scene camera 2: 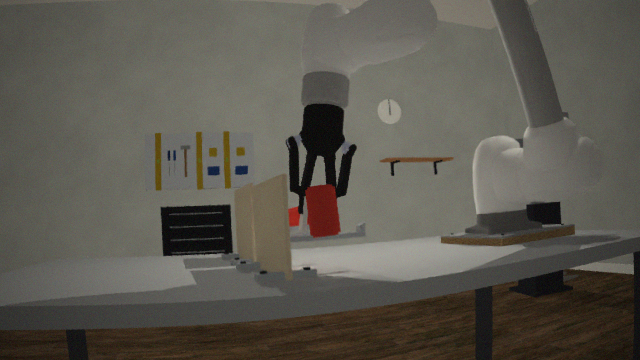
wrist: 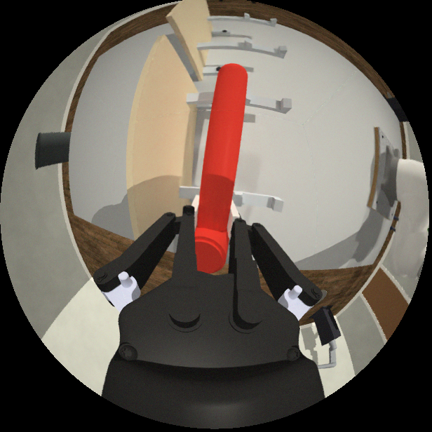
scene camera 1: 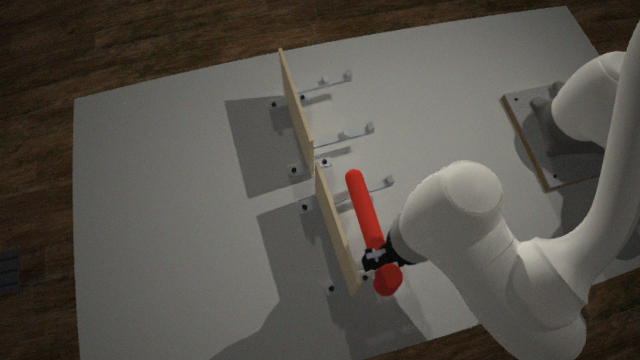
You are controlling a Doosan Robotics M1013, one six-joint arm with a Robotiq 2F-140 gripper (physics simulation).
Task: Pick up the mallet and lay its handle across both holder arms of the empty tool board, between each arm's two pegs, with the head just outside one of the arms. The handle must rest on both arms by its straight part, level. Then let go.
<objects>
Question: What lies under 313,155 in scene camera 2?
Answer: My gripper.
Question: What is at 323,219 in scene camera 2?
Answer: A red mallet.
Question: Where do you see a tool board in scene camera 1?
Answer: At 293,101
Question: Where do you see a red mallet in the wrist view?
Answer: At 223,139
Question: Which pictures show the red mallet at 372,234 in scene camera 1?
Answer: Scene camera 2, the wrist view and scene camera 1: all of them.
</objects>
